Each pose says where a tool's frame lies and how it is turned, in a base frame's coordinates. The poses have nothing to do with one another.
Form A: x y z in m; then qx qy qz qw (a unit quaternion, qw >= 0).
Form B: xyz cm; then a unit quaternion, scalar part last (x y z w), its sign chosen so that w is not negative. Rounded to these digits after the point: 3 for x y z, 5 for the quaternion.
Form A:
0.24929 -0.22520 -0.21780 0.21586 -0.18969 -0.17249 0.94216
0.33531 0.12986 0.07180 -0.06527 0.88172 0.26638 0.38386
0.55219 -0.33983 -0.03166 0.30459 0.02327 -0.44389 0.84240
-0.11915 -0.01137 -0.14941 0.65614 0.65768 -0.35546 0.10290
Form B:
24.929 -22.520 -21.780 0.21586 -0.18969 -0.17249 0.94216
33.531 12.986 7.180 -0.06527 0.88172 0.26638 0.38386
55.219 -33.983 -3.166 0.30459 0.02327 -0.44389 0.84240
-11.915 -1.137 -14.941 0.65614 0.65768 -0.35546 0.10290

